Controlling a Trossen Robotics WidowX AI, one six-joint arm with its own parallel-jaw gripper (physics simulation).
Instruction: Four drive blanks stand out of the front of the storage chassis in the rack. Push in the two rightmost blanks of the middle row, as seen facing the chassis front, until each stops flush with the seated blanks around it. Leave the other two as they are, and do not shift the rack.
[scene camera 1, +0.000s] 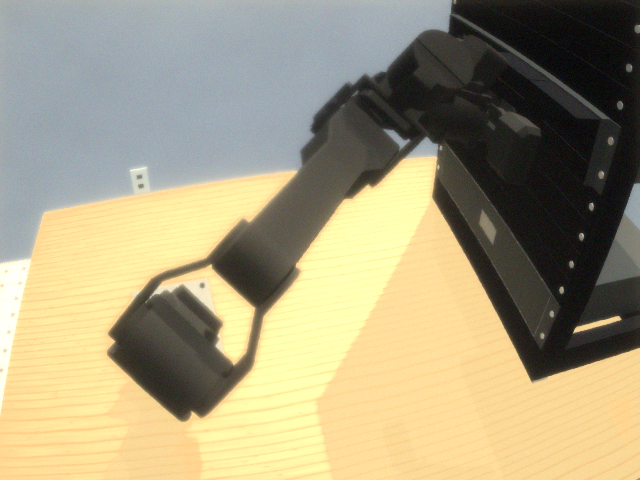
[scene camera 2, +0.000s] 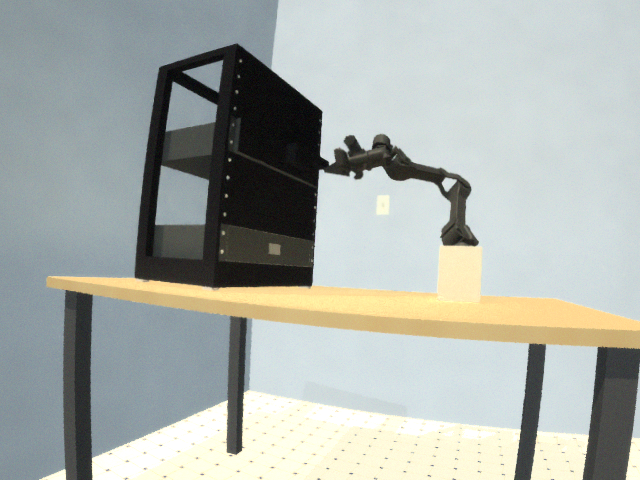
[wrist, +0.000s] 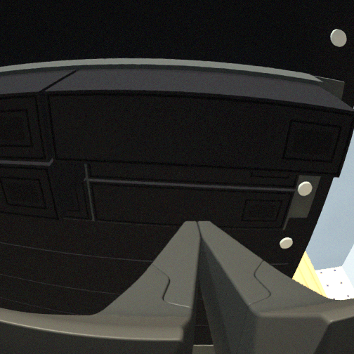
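Where they show: gripper, fingertip midpoint: (scene camera 2: 324, 170); arm's base, origin of the base link: (scene camera 2: 461, 264).
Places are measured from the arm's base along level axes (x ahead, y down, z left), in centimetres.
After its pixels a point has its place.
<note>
The dark storage chassis (scene camera 1: 603, 144) @(x 49.7, y -29.6, z -10.1 cm) (scene camera 2: 191, 142) @(x 65.8, y -28.2, z 33.8 cm) sits in the upper part of the rack (scene camera 1: 584, 289) @(x 52.1, y -9.8, z -13.1 cm) (scene camera 2: 147, 206) @(x 77.3, y -10.8, z 36.6 cm). In the wrist view, a wide blank (wrist: 170, 125) stands out at the upper right of its front. Another blank (wrist: 10, 125) is left of it, across a narrow gap. Below are a blank (wrist: 190, 202) at the right, set further back, and a blank (wrist: 22, 192) at the left. Overhang and shadow hide part of the rows, so depths and row numbers are unclear. My gripper (scene camera 2: 327, 169) @(x 43.8, y -28.1, z -4.1 cm) (wrist: 195, 232) is shut and empty, its tips below the wide blank; contact cannot be told.
A grey lower unit (scene camera 1: 509, 258) @(x 50.2, y -2.1, z 3.3 cm) (scene camera 2: 248, 242) @(x 50.8, y -2.6, z 24.9 cm) with a pale label is in the rack's bottom. Pale round screws run down the rack's posts. The rack stands on the wooden table (scene camera 1: 361, 413) @(x 23.4, y 9.7, z -10.8 cm) (scene camera 2: 361, 310) @(x 12.3, y 9.7, z 46.7 cm). The arm's base stands on a pale block (scene camera 2: 459, 273) @(x 0.1, y 2.5, z 4.4 cm).
</note>
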